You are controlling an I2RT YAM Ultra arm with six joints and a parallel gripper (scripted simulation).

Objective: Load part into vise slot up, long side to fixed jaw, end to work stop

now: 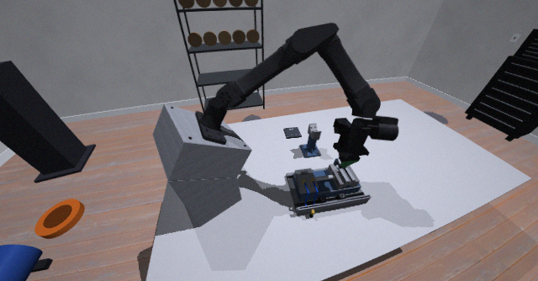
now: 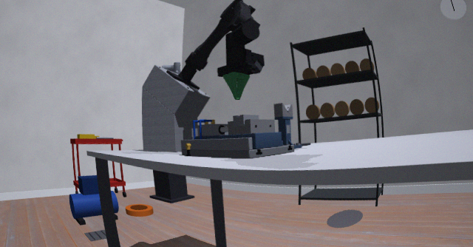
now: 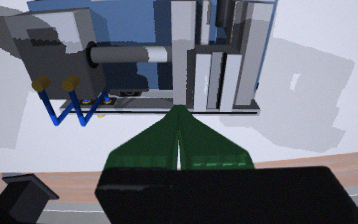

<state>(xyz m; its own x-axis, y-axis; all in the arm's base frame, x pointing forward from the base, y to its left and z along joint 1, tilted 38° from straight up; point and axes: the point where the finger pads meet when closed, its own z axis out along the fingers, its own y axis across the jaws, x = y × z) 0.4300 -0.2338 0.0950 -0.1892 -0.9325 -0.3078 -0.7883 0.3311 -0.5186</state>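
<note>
Now: the part 3 cm ahead of my hand, 1 cm to the right of it and 7 cm below it. The rest, counted from my hand: cylinder rod (4 cm behind, 3 cm to the left, 9 cm below); work stop (5 cm ahead, 5 cm to the left, 8 cm below); moving jaw (1 cm ahead, 1 cm to the left, 9 cm below).
</note>
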